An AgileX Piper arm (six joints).
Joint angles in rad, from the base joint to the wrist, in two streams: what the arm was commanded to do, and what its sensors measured. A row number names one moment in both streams.
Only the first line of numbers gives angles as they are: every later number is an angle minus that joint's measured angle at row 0.
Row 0, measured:
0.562, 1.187, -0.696, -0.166, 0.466, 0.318
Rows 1 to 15, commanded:
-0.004, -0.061, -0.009, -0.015, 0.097, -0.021
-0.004, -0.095, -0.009, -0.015, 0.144, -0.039
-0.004, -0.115, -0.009, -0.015, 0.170, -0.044
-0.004, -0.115, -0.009, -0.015, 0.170, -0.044
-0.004, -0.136, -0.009, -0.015, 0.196, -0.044
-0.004, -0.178, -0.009, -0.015, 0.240, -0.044
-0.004, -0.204, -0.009, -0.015, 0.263, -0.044
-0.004, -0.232, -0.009, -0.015, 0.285, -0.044
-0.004, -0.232, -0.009, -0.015, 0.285, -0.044
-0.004, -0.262, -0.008, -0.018, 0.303, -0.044
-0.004, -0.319, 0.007, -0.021, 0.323, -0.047
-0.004, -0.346, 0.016, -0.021, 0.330, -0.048
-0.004, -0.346, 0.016, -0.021, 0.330, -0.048
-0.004, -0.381, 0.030, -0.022, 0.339, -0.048
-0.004, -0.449, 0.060, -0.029, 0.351, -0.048
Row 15, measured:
0.000, -0.365, 0.026, -0.014, 0.320, -0.031
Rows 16 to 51, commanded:
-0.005, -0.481, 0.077, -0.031, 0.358, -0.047
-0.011, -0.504, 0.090, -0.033, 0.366, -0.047
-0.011, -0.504, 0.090, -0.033, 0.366, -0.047
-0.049, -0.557, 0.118, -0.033, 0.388, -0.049
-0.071, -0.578, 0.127, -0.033, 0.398, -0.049
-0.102, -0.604, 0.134, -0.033, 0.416, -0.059
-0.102, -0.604, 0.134, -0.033, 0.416, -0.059
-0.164, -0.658, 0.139, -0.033, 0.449, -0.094
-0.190, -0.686, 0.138, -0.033, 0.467, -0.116
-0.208, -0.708, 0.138, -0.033, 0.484, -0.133
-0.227, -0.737, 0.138, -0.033, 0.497, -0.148
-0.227, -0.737, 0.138, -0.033, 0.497, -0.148
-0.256, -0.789, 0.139, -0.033, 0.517, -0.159
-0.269, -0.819, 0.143, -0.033, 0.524, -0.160
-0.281, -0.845, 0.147, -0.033, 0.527, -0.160
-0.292, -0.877, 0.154, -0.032, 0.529, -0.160
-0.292, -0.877, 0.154, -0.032, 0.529, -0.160
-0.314, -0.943, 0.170, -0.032, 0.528, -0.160
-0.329, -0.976, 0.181, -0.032, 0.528, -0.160
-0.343, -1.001, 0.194, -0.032, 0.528, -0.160
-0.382, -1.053, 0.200, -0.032, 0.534, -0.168
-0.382, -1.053, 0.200, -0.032, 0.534, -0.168
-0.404, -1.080, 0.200, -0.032, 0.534, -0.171
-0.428, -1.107, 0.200, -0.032, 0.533, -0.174
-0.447, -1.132, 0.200, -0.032, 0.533, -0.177
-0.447, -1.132, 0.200, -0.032, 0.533, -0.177
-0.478, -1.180, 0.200, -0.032, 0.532, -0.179
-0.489, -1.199, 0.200, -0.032, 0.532, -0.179
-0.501, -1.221, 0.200, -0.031, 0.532, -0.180
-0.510, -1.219, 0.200, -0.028, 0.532, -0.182
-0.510, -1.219, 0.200, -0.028, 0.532, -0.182
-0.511, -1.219, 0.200, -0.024, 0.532, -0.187
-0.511, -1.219, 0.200, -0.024, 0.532, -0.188
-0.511, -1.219, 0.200, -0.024, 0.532, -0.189
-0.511, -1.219, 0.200, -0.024, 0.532, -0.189
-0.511, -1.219, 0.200, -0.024, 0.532, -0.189
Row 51, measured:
-0.502, -1.190, 0.200, -0.021, 0.533, -0.179
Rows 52 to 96, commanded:
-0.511, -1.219, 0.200, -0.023, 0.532, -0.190
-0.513, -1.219, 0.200, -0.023, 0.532, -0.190
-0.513, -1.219, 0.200, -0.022, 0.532, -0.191
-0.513, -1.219, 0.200, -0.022, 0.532, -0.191
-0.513, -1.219, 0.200, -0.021, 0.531, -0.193
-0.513, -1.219, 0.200, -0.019, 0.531, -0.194
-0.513, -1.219, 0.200, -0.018, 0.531, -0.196
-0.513, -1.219, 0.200, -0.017, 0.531, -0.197
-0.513, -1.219, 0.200, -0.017, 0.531, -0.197
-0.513, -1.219, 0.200, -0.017, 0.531, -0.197
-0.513, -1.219, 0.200, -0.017, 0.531, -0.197
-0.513, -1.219, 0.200, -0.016, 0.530, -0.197
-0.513, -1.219, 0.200, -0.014, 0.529, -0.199
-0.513, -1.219, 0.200, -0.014, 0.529, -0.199
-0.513, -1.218, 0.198, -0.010, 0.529, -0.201
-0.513, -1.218, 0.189, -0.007, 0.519, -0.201
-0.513, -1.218, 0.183, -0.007, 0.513, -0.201
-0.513, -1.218, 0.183, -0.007, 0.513, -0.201
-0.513, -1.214, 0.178, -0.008, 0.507, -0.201
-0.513, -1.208, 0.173, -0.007, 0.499, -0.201
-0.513, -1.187, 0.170, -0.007, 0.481, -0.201
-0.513, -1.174, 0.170, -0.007, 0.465, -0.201
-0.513, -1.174, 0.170, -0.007, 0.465, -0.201
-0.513, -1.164, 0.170, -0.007, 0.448, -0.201
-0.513, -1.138, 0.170, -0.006, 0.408, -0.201
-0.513, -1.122, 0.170, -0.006, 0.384, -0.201
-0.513, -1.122, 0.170, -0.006, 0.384, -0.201
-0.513, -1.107, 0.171, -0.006, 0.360, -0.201
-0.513, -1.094, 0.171, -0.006, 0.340, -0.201
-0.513, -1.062, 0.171, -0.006, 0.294, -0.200
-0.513, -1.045, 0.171, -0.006, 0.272, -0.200
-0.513, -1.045, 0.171, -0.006, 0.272, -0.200
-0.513, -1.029, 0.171, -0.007, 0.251, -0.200
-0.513, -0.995, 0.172, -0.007, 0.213, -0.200
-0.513, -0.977, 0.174, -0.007, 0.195, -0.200
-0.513, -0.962, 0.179, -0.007, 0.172, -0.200
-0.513, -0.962, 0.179, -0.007, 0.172, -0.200
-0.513, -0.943, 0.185, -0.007, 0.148, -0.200
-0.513, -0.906, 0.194, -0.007, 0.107, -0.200
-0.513, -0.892, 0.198, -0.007, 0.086, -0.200
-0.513, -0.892, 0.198, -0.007, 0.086, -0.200
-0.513, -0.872, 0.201, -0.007, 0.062, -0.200
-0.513, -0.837, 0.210, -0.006, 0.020, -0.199
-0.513, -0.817, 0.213, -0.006, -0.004, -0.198
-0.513, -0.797, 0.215, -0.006, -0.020, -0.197
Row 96, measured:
-0.506, -0.837, 0.207, -0.006, 0.050, -0.187
